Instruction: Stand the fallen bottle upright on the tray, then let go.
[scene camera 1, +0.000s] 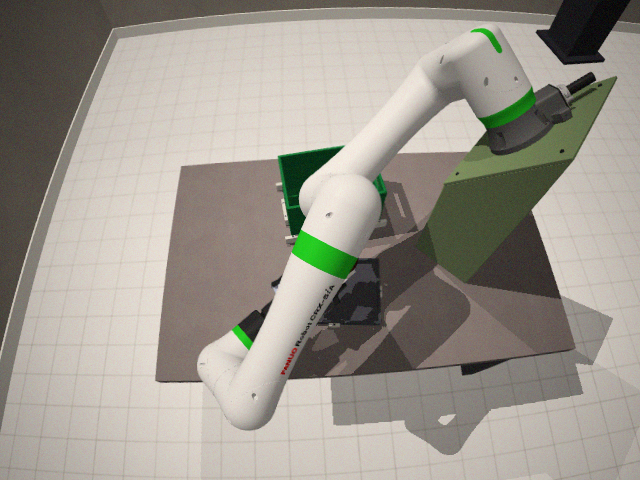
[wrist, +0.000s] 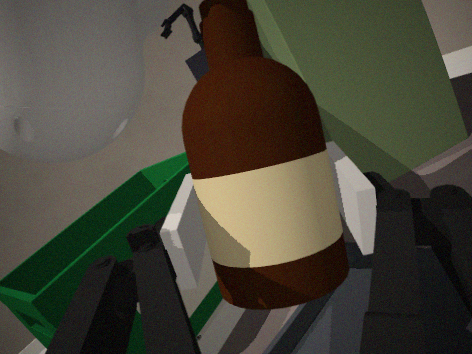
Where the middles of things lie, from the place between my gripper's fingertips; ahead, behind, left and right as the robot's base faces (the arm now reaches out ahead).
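Brown bottle (wrist: 251, 127): 2 cm above my hand, 1 cm to the left of it and 1 cm ahead of it.
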